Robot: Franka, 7 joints.
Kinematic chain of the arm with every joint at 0, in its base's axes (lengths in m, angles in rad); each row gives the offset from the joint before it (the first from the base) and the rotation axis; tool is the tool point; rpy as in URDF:
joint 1: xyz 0 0 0.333 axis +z
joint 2: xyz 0 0 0 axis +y
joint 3: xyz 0 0 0.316 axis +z
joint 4: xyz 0.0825 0 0 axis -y
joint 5: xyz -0.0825 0 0.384 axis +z
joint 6: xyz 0 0 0 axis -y
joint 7: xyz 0.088 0 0 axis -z
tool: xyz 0 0 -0.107 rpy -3.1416 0 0
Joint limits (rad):
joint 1: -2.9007..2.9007
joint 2: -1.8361..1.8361
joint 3: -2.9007..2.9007
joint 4: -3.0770..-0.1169
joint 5: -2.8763..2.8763
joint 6: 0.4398..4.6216
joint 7: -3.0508..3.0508
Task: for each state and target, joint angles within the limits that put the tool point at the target. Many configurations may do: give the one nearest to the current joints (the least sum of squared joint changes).
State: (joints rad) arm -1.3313 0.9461 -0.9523 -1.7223 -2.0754 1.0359 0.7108
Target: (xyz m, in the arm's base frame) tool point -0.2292 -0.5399 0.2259
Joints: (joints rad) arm -1.1553 1.0503 -0.7277 -1.9637 -2.0134 0.9720 0.7108
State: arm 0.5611 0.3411 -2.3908 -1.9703 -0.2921 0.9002 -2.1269
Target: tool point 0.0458 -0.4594 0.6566
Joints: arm 0.6821 0.2574 -2.2022 -1.6260 -0.2859 1.1861 -2.1269
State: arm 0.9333 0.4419 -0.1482 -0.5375 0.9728 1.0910 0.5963
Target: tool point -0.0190 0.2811 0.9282
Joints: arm 1.1767 0.0190 0.0882 -0.5608 0.9496 0.4824 0.5963
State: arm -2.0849 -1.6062 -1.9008 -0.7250 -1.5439 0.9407 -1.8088
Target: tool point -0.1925 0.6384 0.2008
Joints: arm -1.8082 -1.4680 -1.7285 -1.0151 -1.3923 0.7542 -1.8088
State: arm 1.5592 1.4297 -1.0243 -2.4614 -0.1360 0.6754 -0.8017
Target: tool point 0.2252 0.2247 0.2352
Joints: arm 1.9490 1.2163 -1.0699 -2.2114 -0.1703 0.4838 -0.8017
